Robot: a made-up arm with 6 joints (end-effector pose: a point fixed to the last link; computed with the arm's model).
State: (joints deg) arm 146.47 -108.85 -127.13 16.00 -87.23 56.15
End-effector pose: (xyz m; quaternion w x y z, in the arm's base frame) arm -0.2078 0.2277 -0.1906 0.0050 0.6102 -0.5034 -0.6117
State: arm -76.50 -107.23 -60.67 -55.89 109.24 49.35
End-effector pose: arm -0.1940 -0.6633 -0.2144 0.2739 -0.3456 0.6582 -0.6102
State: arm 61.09 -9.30 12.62 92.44 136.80 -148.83
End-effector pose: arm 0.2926 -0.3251 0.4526 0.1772 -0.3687 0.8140 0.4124
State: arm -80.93 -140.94 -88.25 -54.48 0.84 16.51
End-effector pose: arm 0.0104 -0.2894 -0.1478 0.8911 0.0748 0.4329 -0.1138
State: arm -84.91 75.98 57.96 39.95 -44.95 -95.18
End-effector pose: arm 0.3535 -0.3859 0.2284 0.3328 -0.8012 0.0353 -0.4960
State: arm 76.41 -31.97 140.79 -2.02 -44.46 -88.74
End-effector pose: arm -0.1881 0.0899 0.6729 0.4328 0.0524 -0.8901 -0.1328
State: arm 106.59 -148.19 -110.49 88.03 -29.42 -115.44
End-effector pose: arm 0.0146 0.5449 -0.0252 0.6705 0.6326 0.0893 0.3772
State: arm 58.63 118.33 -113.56 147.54 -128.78 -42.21
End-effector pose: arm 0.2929 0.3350 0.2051 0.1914 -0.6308 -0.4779 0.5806
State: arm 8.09 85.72 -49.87 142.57 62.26 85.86
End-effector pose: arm -0.0874 0.2335 0.2390 0.0682 -0.2884 0.6080 0.7365
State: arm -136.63 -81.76 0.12 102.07 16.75 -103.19
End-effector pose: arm -0.1581 0.1699 -0.6842 0.7724 -0.0286 0.2636 0.5771
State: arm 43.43 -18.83 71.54 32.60 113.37 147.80
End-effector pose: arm -0.3727 -0.4224 0.7143 0.2930 0.1696 0.7763 -0.5317
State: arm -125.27 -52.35 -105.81 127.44 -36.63 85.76
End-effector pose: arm 0.1412 -0.2040 -0.3442 0.0054 -0.9405 0.3370 -0.0426
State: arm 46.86 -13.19 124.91 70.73 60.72 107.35
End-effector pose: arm -0.4239 -0.2483 0.6486 0.4106 0.2308 0.0927 -0.8772
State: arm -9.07 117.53 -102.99 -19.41 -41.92 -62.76
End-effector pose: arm 0.1385 -0.1650 0.2303 0.5248 0.3827 -0.1844 -0.7376
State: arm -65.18 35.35 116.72 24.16 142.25 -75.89
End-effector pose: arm -0.1107 -0.2945 -0.3647 0.2912 0.2824 -0.0208 0.9138
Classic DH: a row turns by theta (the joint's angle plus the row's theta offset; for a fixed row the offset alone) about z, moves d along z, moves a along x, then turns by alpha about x. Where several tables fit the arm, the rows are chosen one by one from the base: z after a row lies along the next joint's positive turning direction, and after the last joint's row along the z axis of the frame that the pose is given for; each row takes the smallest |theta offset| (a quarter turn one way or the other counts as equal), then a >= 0, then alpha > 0; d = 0 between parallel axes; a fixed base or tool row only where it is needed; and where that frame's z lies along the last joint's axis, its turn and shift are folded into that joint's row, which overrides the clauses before.
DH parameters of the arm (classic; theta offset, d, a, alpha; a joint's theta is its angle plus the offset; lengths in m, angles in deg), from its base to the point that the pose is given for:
base (fixed): -90 0.0897 0 90
joint 1: 0 -0.015 0.1108 -90
joint 2: 14.71 0 0.2587 180
joint 3: 14.71 -0.3141 0.0437 90
joint 4: 0 0.2011 0.0881 -90
joint 5: 0 0.0161 -0.2225 -90
joint 6: 0 -0.1767 0.0653 -90
tool (fixed): 90 -0.0333 0 0

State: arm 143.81 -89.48 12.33 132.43 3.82 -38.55
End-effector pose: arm -0.3581 0.7037 0.0621 0.6251 0.1707 -0.3070 0.6970
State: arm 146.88 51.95 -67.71 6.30 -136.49 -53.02
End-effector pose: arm 0.4199 0.2843 0.0205 0.3808 -0.4869 -0.7756 0.1279
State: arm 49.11 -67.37 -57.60 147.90 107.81 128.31
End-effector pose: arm 0.2113 -0.0146 0.2473 0.6333 -0.1290 0.7097 0.2803
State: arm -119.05 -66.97 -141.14 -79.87 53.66 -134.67
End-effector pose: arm 0.0468 -0.4278 0.1109 0.2268 -0.7730 0.5526 -0.2136
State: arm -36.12 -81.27 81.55 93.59 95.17 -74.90
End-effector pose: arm -0.6071 -0.3414 -0.1165 0.7430 0.0122 0.5594 0.3672
